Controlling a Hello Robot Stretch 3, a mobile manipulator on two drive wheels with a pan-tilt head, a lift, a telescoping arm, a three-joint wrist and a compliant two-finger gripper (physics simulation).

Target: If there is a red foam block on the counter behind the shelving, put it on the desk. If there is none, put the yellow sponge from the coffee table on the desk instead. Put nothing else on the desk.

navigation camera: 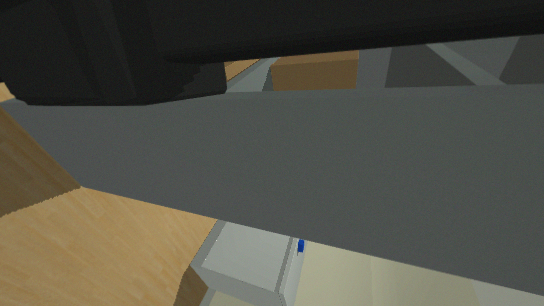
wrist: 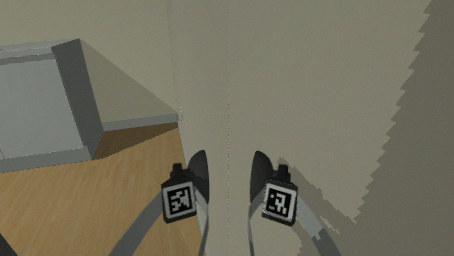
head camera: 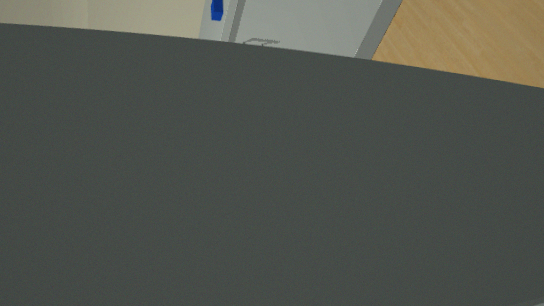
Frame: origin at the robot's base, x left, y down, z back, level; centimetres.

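Seen in the pictures: gripper, fingertip midpoint: (wrist: 230, 168).
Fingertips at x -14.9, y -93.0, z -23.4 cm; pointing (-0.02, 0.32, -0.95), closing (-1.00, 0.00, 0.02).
Observation:
A point is followed by its place in that frame.
My gripper (wrist: 230, 168) @[y -93.0, x -14.9, z -23.4 cm] is open, its two dark fingertips apart with the beige wall behind them. The back of the dark grey shelving (head camera: 250, 175) @[y -117.6, x 44.0, z -18.2 cm] (navigation camera: 310, 160) @[y -118.1, x 42.4, z -12.8 cm] fills most of the head view and crosses the navigation view. Beyond its edge part of a light grey counter-like unit (head camera: 305, 25) @[y -50.4, x 137.5, z -134.2 cm] (navigation camera: 247, 250) @[y -49.8, x 120.3, z -139.4 cm] shows. A similar light grey unit (wrist: 40, 110) @[y -49.7, x 117.3, z -140.3 cm] stands at the left of the wrist view. A small blue item (head camera: 216, 10) @[y -94.3, x 140.2, z -138.6 cm] (navigation camera: 301, 246) @[y -94.4, x 140.2, z -139.9 cm] shows at the grey unit. The red foam block, the yellow sponge, the coffee table and the desk do not show.
The beige wall (head camera: 100, 17) @[y -151.9, x 196.5, z -178.4 cm] (wrist: 310, 90) @[y -100.2, x -19.9, z -21.9 cm] rises close by the gripper. A brown box (navigation camera: 315, 75) @[y -114.0, x 71.6, z 3.9 cm] sits in the shelving. A black part of the robot (navigation camera: 125, 50) @[y -116.5, x 10.1, z 4.9 cm] covers the top of the navigation view. Wooden floor (head camera: 470, 35) @[y -0.1, x 90.7, z -99.0 cm] (navigation camera: 110, 235) @[y 0.0, x 54.4, z -77.7 cm] (wrist: 130, 200) @[y -0.1, x 48.4, z -108.8 cm] shows beside the grey unit.

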